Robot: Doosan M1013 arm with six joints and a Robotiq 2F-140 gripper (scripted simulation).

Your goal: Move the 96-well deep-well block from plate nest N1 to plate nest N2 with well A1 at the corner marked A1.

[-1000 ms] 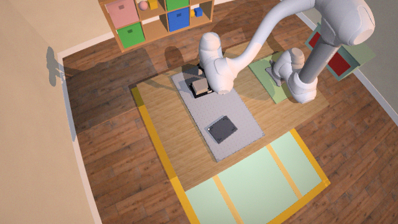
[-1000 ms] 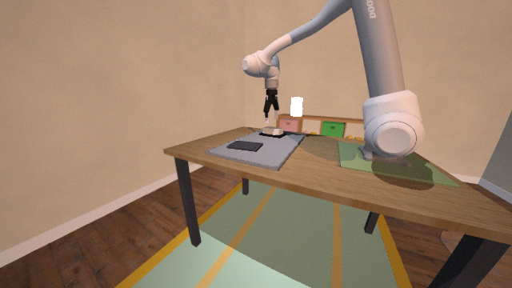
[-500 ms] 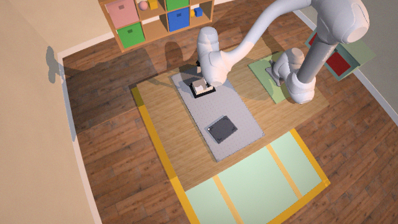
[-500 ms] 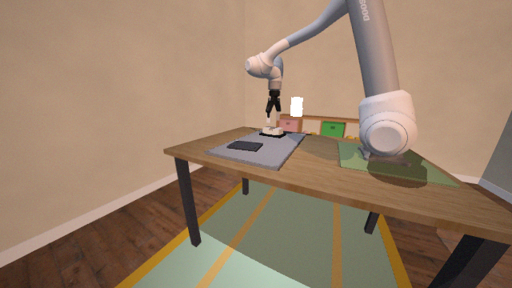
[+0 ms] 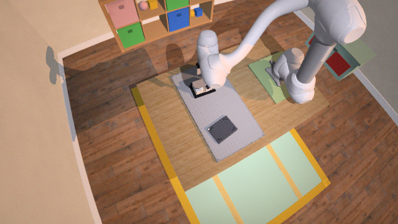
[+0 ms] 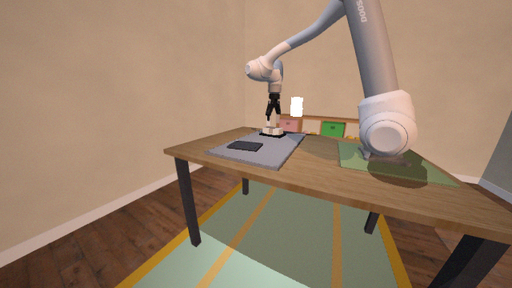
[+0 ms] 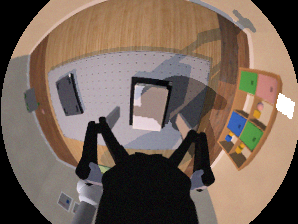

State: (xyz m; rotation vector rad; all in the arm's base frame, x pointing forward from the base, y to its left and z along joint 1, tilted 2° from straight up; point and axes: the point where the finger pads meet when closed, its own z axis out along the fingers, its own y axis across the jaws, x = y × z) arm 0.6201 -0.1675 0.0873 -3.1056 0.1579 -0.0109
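Now: the white deep-well block 60 mm below my hand. Also, from my hand: dark nest N2 (340 mm to the left, 80 mm below, 30 mm ahead); nest n1 (80 mm below).
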